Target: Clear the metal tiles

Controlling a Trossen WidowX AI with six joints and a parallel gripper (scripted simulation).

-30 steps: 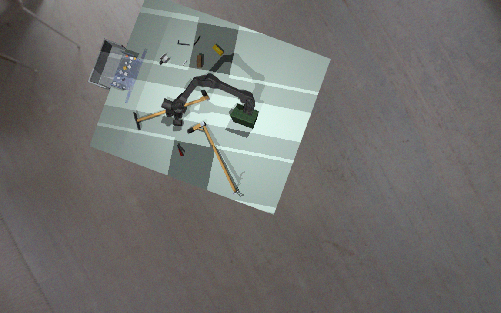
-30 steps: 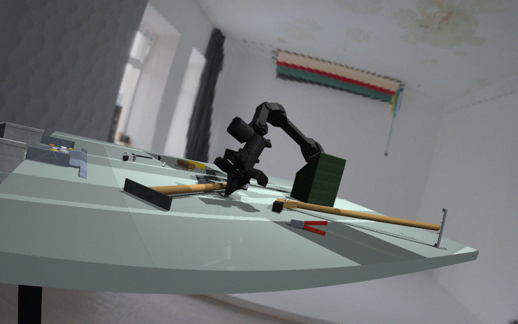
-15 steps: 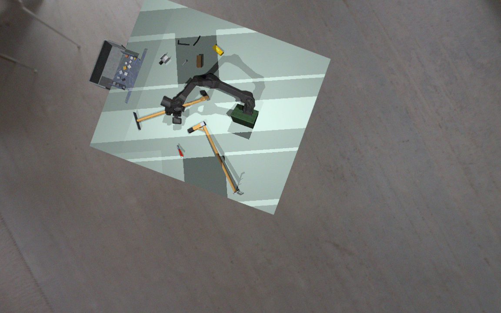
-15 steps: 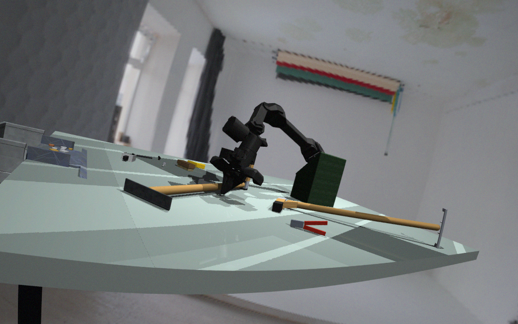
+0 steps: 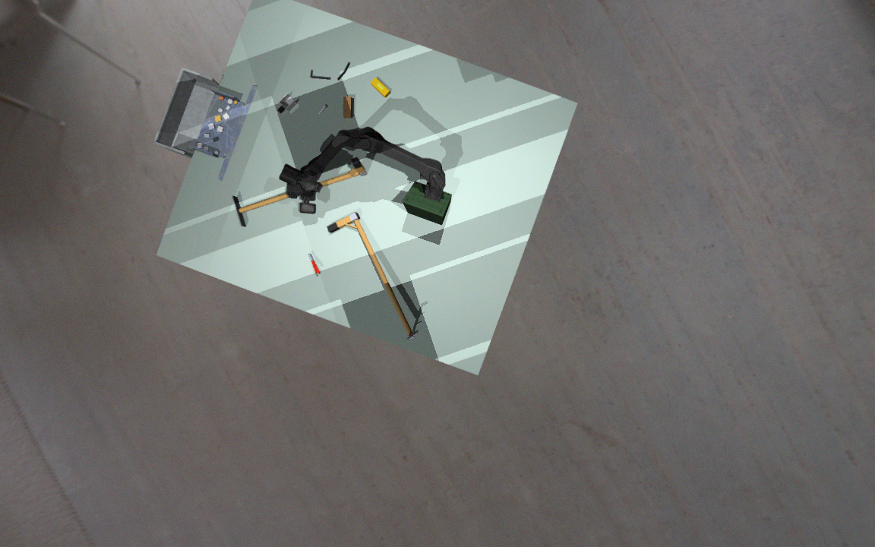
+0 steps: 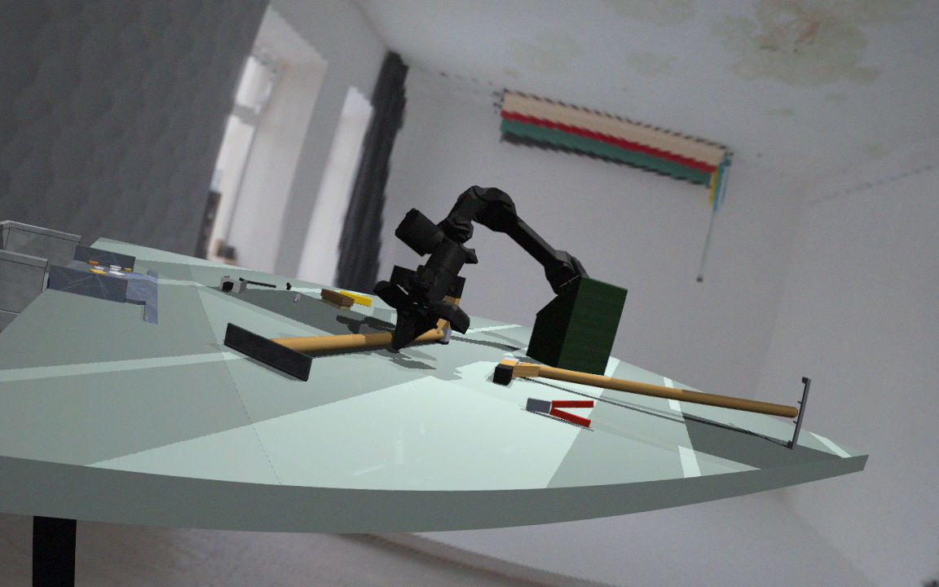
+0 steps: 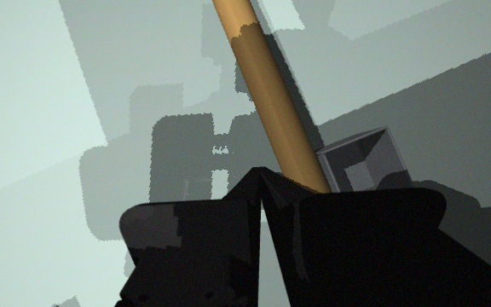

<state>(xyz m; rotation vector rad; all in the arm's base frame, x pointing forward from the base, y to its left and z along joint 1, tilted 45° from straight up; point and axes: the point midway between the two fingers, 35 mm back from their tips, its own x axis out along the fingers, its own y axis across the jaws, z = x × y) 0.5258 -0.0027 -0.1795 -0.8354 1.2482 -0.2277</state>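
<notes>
The small grey box lies 60 mm to the right of my gripper tip and 10 mm ahead of it. Round my gripper tip: long scraper 50 mm above, 30 mm ahead, 10 mm to the right; wooden block 420 mm to the right, 60 mm behind; red-handled tool 280 mm to the left, 110 mm behind.
</notes>
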